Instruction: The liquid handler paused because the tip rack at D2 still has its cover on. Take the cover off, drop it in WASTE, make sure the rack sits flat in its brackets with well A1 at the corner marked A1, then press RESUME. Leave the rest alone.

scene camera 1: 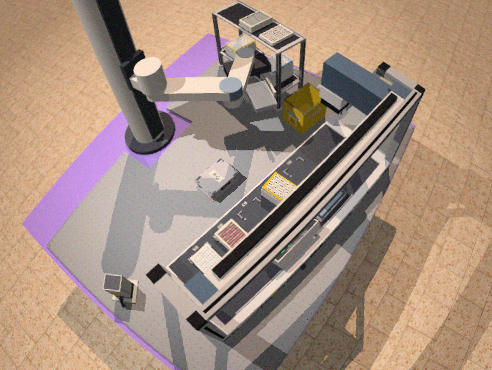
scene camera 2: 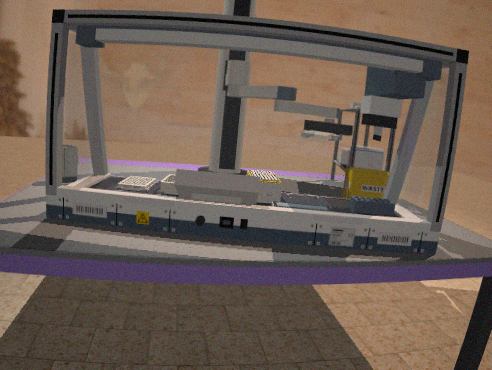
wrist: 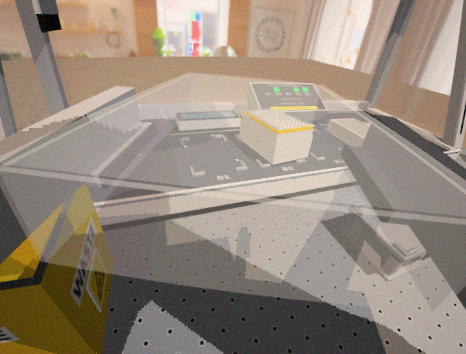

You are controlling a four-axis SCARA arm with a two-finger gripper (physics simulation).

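Where they show: gripper, fingertip midpoint: [scene camera 1: 261, 97] [scene camera 2: 317, 136] [wrist: 251, 121]; arm's base at its link origin: [scene camera 1: 150, 132].
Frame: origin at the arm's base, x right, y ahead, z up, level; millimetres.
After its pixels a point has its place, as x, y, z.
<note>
My gripper [scene camera 2: 321, 133] @(-265, 457, 244) is shut on the clear cover [scene camera 2: 314, 135] [wrist: 200, 270], which spans the wrist view and is held in the air near the shelf unit. The cover is off the rack. The yellow WASTE bin [scene camera 1: 299, 119] @(-358, 583, 98) [scene camera 2: 367, 181] [wrist: 75, 285] @(-373, 514, 103) stands at the lower left of the wrist view, beyond the cover's left part. The tip rack [scene camera 1: 280, 186] [scene camera 2: 264, 176] [wrist: 275, 140], white with a yellow rim, stands at D2 and looks level. Its A1 corner is too small to read. A panel [scene camera 1: 300, 242] [wrist: 286, 95] shows green lights; RESUME is not legible.
The shelf unit [scene camera 1: 278, 82] @(-415, 442, 197) stands behind the bin. The blue-grey pipetting head [scene camera 1: 352, 80] @(-302, 788, 500) [scene camera 2: 395, 82] hangs at the machine's bin end, under the long gantry beam [scene camera 1: 310, 185] @(118, 859, 523). A grey labelled block [scene camera 1: 218, 179] @(47, 458, 63) lies on the table. A red-striped rack [scene camera 1: 231, 234] @(211, 643, 92) and white plate [scene camera 1: 206, 256] @(326, 615, 79) stand on the deck.
</note>
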